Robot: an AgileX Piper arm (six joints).
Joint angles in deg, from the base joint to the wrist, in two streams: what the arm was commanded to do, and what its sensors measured. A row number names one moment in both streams.
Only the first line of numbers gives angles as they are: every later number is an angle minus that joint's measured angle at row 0.
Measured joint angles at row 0:
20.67 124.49 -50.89 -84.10 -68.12 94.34
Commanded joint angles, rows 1 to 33:
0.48 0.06 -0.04 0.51 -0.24 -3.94
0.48 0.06 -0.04 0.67 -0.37 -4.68
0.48 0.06 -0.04 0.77 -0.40 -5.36
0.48 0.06 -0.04 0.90 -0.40 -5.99
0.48 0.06 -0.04 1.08 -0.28 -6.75
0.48 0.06 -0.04 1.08 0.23 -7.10
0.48 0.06 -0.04 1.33 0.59 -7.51
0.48 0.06 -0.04 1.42 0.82 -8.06
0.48 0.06 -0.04 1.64 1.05 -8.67
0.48 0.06 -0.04 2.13 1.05 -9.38
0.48 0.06 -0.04 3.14 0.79 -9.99
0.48 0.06 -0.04 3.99 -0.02 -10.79
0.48 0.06 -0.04 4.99 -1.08 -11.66
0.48 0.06 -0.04 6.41 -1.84 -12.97
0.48 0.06 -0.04 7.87 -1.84 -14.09
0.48 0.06 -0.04 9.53 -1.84 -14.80
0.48 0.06 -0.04 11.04 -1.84 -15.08
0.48 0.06 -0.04 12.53 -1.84 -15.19
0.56 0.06 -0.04 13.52 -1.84 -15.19
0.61 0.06 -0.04 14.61 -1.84 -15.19
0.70 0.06 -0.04 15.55 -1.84 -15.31
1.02 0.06 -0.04 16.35 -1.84 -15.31
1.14 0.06 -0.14 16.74 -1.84 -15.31
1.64 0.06 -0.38 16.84 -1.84 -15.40
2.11 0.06 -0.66 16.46 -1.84 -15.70
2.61 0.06 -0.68 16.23 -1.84 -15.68
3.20 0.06 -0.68 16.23 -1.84 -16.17
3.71 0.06 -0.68 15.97 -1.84 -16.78
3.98 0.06 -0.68 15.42 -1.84 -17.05
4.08 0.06 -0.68 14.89 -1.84 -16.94
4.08 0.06 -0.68 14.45 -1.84 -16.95
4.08 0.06 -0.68 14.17 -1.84 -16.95
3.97 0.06 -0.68 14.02 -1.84 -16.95
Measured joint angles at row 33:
2.56 0.42 -0.09 16.28 0.57 -15.11
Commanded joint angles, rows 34 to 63:
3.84 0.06 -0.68 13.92 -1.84 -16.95
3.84 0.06 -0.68 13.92 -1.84 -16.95
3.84 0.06 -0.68 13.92 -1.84 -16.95
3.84 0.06 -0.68 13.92 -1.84 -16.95
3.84 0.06 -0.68 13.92 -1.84 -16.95
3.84 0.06 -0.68 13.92 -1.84 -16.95
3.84 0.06 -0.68 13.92 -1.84 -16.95
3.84 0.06 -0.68 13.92 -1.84 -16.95
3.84 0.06 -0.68 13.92 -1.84 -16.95
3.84 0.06 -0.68 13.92 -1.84 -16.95
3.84 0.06 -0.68 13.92 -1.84 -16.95
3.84 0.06 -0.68 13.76 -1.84 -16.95
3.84 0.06 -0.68 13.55 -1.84 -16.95
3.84 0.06 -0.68 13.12 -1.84 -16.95
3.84 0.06 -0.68 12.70 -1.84 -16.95
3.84 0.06 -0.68 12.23 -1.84 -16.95
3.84 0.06 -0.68 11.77 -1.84 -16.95
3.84 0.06 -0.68 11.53 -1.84 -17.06
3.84 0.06 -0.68 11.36 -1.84 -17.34
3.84 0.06 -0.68 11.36 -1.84 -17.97
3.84 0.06 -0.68 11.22 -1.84 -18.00
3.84 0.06 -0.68 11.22 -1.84 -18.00
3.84 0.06 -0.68 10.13 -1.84 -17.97
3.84 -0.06 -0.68 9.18 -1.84 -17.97
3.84 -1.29 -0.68 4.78 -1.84 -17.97
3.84 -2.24 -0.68 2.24 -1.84 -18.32
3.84 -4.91 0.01 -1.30 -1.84 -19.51
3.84 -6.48 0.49 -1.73 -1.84 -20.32
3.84 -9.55 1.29 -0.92 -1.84 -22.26
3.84 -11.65 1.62 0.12 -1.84 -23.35
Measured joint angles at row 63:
3.80 -4.91 0.37 0.02 0.15 -19.43
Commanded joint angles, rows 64 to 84:
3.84 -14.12 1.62 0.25 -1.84 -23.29
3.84 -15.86 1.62 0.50 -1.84 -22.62
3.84 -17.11 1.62 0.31 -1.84 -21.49
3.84 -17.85 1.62 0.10 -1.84 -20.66
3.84 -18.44 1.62 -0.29 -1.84 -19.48
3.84 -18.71 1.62 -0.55 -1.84 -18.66
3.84 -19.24 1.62 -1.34 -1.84 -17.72
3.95 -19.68 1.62 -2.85 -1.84 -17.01
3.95 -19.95 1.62 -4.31 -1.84 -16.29
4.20 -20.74 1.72 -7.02 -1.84 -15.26
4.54 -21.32 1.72 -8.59 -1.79 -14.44
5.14 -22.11 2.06 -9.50 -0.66 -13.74
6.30 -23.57 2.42 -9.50 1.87 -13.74
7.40 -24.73 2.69 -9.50 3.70 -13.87
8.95 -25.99 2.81 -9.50 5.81 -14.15
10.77 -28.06 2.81 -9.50 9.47 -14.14
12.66 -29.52 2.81 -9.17 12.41 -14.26
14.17 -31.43 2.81 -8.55 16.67 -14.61
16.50 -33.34 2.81 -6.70 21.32 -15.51
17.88 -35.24 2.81 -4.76 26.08 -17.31
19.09 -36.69 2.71 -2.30 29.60 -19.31
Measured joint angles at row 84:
14.24 -30.09 2.93 -9.96 16.88 -14.61
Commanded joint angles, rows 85 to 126:
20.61 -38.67 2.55 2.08 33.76 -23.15
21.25 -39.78 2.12 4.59 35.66 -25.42
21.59 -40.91 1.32 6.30 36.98 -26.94
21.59 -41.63 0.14 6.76 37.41 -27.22
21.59 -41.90 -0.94 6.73 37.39 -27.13
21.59 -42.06 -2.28 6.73 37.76 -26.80
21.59 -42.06 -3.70 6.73 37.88 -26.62
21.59 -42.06 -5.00 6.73 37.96 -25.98
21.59 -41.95 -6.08 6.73 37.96 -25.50
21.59 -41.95 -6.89 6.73 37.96 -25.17
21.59 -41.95 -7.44 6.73 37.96 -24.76
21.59 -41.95 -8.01 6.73 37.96 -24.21
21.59 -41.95 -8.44 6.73 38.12 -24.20
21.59 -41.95 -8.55 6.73 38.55 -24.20
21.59 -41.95 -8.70 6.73 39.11 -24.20
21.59 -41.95 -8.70 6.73 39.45 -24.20
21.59 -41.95 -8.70 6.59 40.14 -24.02
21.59 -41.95 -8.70 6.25 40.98 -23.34
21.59 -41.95 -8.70 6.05 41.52 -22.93
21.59 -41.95 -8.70 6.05 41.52 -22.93
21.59 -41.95 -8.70 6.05 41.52 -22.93
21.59 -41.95 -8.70 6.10 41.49 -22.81
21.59 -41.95 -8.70 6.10 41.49 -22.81
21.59 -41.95 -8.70 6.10 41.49 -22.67
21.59 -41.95 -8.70 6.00 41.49 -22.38
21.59 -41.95 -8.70 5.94 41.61 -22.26
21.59 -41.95 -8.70 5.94 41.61 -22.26
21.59 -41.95 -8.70 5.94 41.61 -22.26
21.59 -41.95 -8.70 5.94 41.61 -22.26
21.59 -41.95 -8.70 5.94 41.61 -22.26
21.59 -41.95 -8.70 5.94 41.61 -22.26
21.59 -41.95 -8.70 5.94 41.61 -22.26
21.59 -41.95 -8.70 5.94 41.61 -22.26
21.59 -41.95 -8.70 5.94 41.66 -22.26
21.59 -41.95 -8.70 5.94 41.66 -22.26
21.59 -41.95 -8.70 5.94 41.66 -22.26
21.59 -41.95 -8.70 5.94 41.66 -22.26
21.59 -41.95 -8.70 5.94 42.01 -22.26
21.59 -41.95 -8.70 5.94 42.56 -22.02
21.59 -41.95 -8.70 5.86 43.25 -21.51
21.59 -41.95 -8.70 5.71 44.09 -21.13
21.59 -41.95 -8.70 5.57 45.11 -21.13
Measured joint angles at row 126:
21.52 -41.33 -8.57 6.64 44.07 -21.64
